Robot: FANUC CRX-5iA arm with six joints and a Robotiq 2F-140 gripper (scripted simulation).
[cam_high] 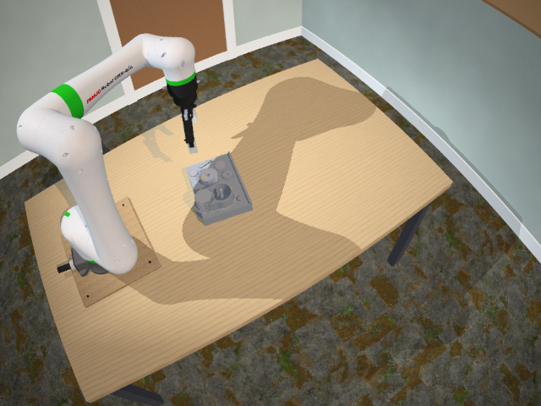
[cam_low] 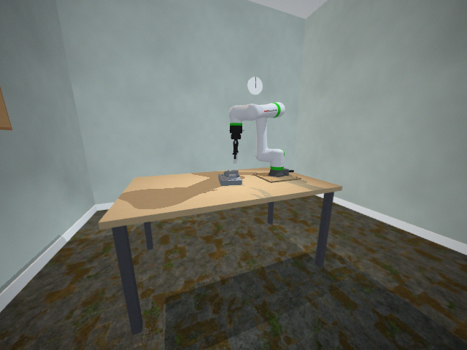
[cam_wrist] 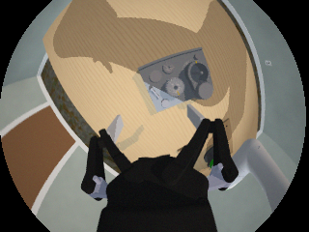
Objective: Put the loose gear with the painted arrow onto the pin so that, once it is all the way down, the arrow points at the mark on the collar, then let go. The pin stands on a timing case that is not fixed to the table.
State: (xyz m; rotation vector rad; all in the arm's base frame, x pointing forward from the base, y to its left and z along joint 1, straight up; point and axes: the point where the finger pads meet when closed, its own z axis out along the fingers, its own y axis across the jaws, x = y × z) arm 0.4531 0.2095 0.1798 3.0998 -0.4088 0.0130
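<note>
My hand is 10 mm short of the grey gear, 80 mm to the left of it and 140 mm above it.
</note>
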